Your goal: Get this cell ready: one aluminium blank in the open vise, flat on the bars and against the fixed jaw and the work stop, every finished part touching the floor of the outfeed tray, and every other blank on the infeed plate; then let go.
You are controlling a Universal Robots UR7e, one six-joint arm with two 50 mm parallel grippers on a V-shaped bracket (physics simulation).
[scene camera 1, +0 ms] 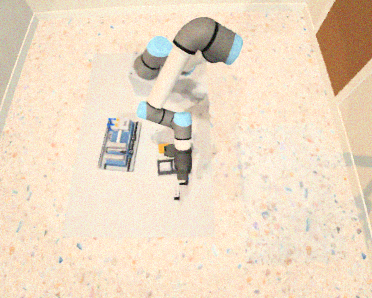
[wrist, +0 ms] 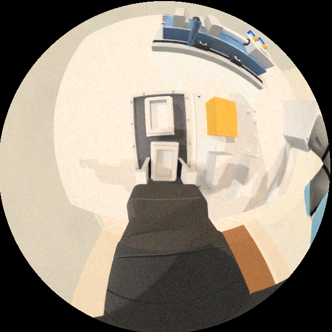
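Pixels of known places: arm's base, origin of its link: (scene camera 1: 145, 68).
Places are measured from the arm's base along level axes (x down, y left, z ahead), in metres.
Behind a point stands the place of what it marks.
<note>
My gripper (wrist: 165, 169) is shut on a finished part (wrist: 172, 161), a pale block with a rectangular pocket, held low over the near end of the dark outfeed tray (wrist: 134, 125) (scene camera 1: 159, 168) @(x 0.116, y 0.193, z 0.538 m). Whether its underside touches the tray floor is hidden. A second finished part (wrist: 161, 116) (scene camera 1: 165, 166) @(x 0.131, y 0.214, z 0.518 m) lies in the tray's far half. A grey blank (wrist: 219, 167) and an orange block (wrist: 223, 117) (scene camera 1: 163, 148) @(x 0.114, y 0.185, z 0.425 m) stand on the pale infeed plate (wrist: 198, 142). The blue vise (wrist: 175, 33) (scene camera 1: 118, 162) @(x 0.098, y -0.032, z 0.550 m) has a gap between its jaws; no blank shows there. The arm hides the fingers in the scene view.
The vise stands beyond the tray, with blue and yellow fittings (wrist: 259, 39) (scene camera 1: 112, 122) @(x 0.139, y -0.154, z 0.306 m) at one end. The pale robot base (wrist: 298, 122) is at the right of the wrist view. Shadows lie across the infeed plate and beside the tray.
</note>
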